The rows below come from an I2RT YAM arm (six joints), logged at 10 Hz.
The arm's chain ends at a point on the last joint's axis. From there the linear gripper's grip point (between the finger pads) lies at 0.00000 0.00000 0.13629 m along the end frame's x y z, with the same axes.
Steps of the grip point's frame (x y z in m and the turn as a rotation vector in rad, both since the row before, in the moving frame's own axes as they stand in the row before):
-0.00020, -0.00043, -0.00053, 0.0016, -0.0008, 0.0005
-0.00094, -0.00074, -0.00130, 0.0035, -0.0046, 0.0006
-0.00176, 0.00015, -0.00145, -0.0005, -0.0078, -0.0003
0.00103, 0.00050, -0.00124, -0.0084, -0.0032, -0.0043
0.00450, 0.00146, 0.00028, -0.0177, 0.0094, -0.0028
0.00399, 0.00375, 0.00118, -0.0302, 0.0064, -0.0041
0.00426, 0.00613, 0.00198, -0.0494, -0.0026, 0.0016
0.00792, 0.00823, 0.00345, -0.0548, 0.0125, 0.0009
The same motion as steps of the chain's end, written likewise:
-0.00009, -0.00021, -0.00053, 0.0016, -0.0008, 0.0005
-0.00031, -0.00026, -0.00130, 0.0035, -0.0046, 0.0006
-0.00070, 0.00008, -0.00145, -0.0005, -0.0078, -0.0003
0.00146, -0.00065, -0.00123, -0.0084, -0.0032, -0.0043
0.00322, -0.00095, 0.00031, -0.0177, 0.0094, -0.0028
0.00311, -0.00036, 0.00124, -0.0302, 0.0064, -0.0041
0.00462, -0.00060, 0.00215, -0.0494, -0.0026, 0.0016
0.00622, 0.00076, 0.00367, -0.0548, 0.0125, 0.0009

